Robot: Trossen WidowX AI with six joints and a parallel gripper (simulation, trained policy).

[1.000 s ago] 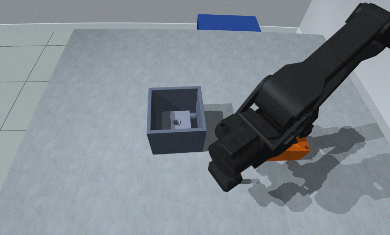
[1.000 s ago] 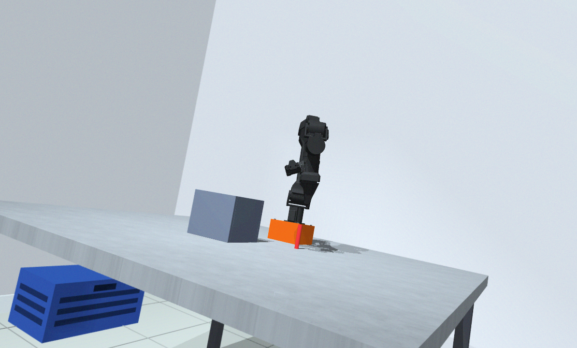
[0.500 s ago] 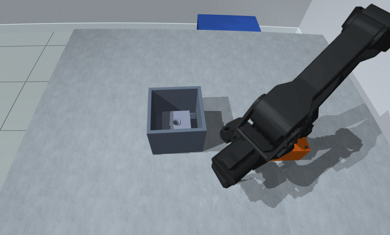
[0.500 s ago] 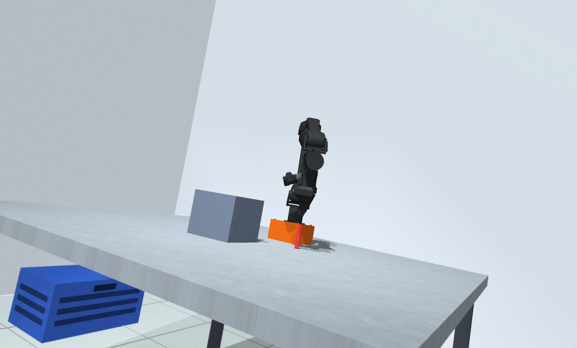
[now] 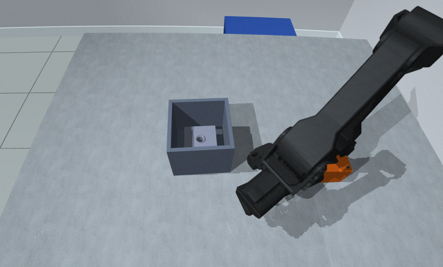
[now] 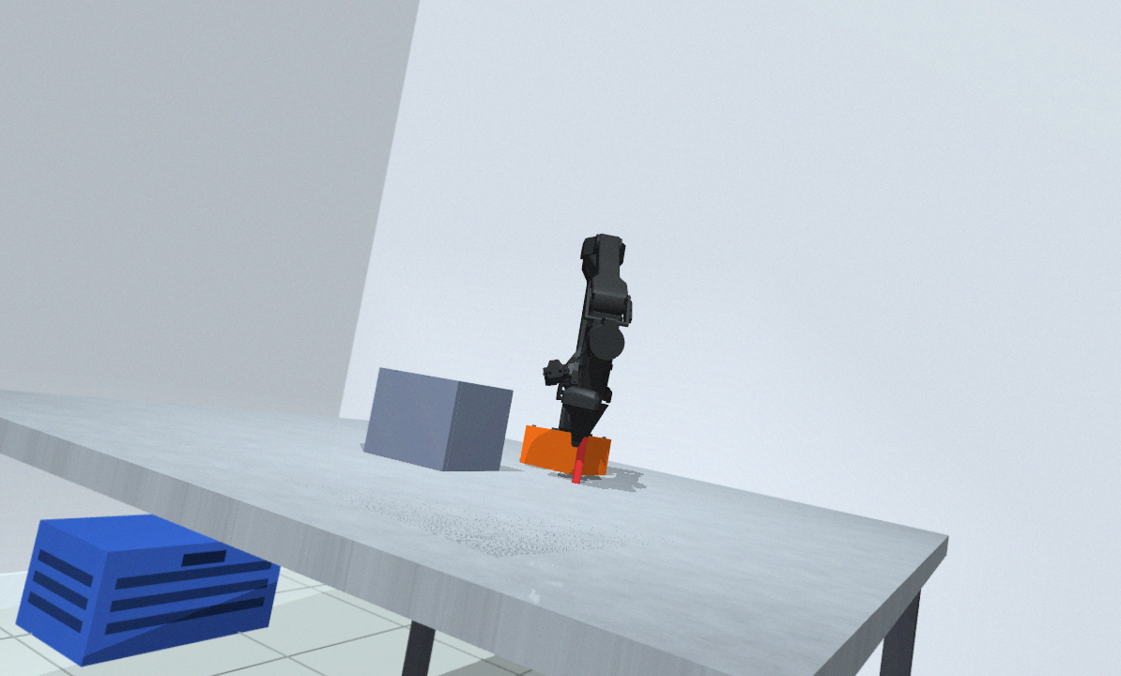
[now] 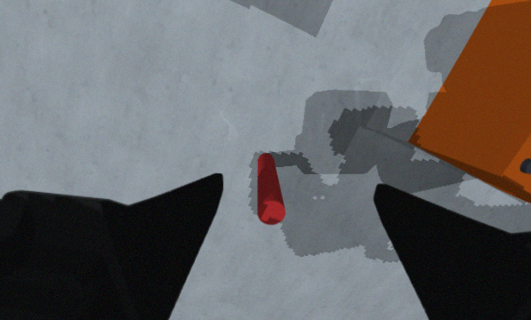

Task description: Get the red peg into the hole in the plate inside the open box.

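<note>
Right now the red peg is 3 cm below my gripper tip, 1 cm to the left of it and 1 cm ahead of it. Round my gripper tip: plate: 18 cm to the right, 16 cm ahead, 2 cm below.
</note>
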